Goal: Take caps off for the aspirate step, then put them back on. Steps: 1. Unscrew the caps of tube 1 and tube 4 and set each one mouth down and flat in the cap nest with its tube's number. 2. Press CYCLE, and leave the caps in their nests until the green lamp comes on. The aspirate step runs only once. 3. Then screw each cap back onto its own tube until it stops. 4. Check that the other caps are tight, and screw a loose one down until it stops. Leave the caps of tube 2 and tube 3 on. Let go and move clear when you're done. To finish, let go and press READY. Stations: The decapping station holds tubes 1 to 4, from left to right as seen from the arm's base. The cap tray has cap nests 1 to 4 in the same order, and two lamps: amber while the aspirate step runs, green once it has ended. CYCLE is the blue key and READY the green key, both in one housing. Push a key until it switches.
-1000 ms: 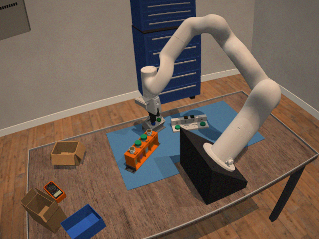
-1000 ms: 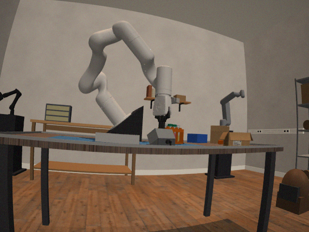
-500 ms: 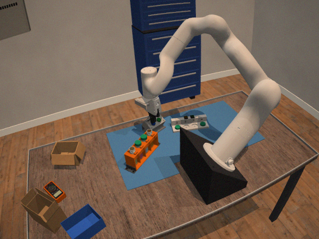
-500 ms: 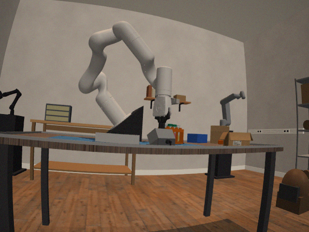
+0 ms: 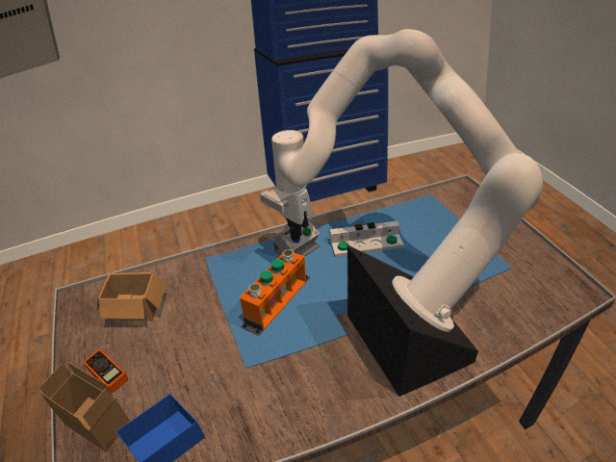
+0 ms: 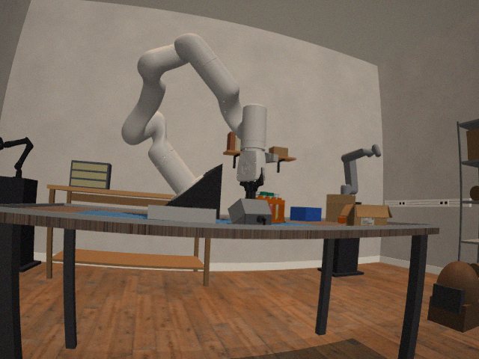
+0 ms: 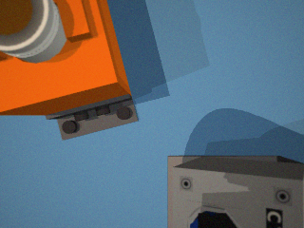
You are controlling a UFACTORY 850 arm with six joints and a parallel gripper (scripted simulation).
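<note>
Right now my hand is 3 cm above the blue key. From my hand the other things lie so: green key (4 cm to the right, 2 cm below, 2 cm ahead); then grey key housing (4 cm below, 3 cm ahead, 2 cm to the right); then multimeter (62 cm to the left, 29 cm behind, 8 cm below).
</note>
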